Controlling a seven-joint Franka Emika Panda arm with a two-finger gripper.
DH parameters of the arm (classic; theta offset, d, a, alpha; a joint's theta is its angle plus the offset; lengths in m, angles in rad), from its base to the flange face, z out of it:
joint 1: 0 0.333 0 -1.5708
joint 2: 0 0 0 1.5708
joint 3: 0 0.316 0.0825 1.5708
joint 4: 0 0 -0.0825 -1.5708
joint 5: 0 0.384 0 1.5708
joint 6: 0 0 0.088 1.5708
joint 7: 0 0.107 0 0
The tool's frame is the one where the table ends.
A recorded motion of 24 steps. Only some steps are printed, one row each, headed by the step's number.
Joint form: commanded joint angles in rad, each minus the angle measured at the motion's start. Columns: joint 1, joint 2, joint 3, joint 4, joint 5, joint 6, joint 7.
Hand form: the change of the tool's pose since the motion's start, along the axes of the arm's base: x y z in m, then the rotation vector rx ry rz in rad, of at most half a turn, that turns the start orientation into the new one. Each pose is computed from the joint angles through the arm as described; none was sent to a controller.
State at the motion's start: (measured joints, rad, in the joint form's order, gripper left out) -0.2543 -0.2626 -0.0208 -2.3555 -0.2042 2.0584 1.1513
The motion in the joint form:
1: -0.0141 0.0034 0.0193 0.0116 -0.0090 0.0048 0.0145
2: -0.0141 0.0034 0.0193 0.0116 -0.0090 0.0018 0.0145
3: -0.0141 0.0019 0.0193 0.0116 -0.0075 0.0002 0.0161
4: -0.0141 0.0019 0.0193 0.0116 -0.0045 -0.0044 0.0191
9: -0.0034 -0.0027 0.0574 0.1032 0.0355 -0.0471 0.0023
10: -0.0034 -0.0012 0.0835 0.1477 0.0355 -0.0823 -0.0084
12: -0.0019 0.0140 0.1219 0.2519 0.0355 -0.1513 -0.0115
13: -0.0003 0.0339 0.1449 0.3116 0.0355 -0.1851 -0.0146
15: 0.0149 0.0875 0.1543 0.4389 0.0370 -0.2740 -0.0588
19: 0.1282 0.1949 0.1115 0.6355 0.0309 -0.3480 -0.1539
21: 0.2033 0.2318 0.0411 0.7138 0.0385 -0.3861 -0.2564
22: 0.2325 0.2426 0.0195 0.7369 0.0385 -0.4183 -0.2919
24: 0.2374 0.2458 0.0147 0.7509 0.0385 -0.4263 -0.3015
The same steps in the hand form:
1: 0.0041 0.0012 0.0043 -0.0163 -0.0116 -0.0044
2: 0.0037 0.0012 0.0041 -0.0159 -0.0087 -0.0050
3: 0.0034 0.0013 0.0046 -0.0149 -0.0092 -0.0076
4: 0.0029 0.0015 0.0042 -0.0118 -0.0059 -0.0128
9: 0.0225 0.0221 0.0452 -0.0024 -0.0612 0.0260
10: 0.0296 0.0333 0.0625 -0.0120 -0.0653 0.0567
12: 0.0444 0.0506 0.0990 -0.0272 -0.0825 0.0886
13: 0.0543 0.0617 0.1149 -0.0321 -0.0873 0.1110
15: 0.0715 0.0708 0.1417 -0.0250 -0.0670 0.1651
19: 0.1075 0.1007 0.1740 -0.0154 -0.0701 0.3191
21: 0.1171 0.1017 0.1879 -0.0030 -0.0591 0.4177
22: 0.1179 0.1052 0.1900 0.0028 -0.0341 0.4550
24: 0.1184 0.1051 0.1942 0.0022 -0.0353 0.4632

